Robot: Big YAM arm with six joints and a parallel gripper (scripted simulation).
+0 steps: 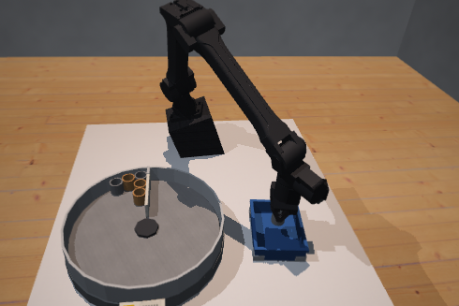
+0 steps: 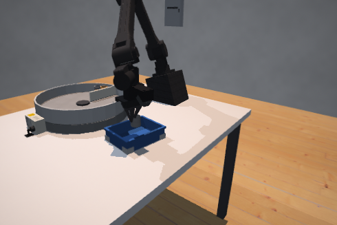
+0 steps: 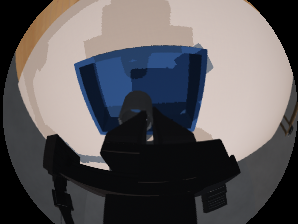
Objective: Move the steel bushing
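My gripper is now 1 cm past the blue crate and 6 cm above it. From my hand the other things lie so: grey round turntable (4 cm ahead, 37 cm to the right, 3 cm below).
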